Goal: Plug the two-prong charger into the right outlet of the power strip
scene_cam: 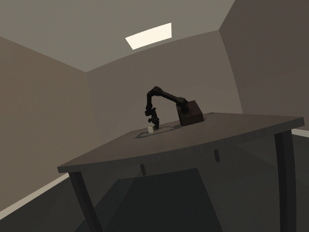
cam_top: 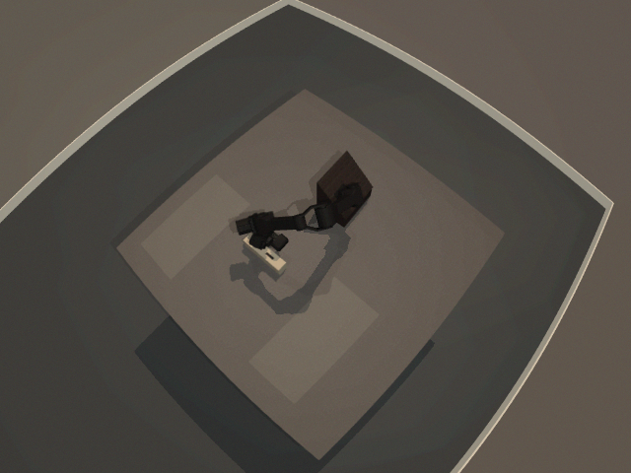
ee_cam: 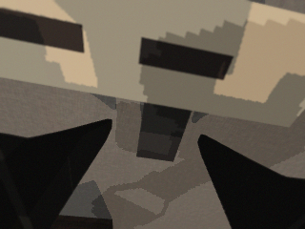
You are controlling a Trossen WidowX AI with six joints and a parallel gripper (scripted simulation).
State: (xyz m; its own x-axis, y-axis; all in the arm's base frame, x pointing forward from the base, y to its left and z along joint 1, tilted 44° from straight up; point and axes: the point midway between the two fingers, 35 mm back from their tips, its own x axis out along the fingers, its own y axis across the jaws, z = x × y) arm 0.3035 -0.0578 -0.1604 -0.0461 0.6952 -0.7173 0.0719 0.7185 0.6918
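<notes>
Now: gripper tip 3 cm short of the black two-prong charger and 1 cm below it.
</notes>
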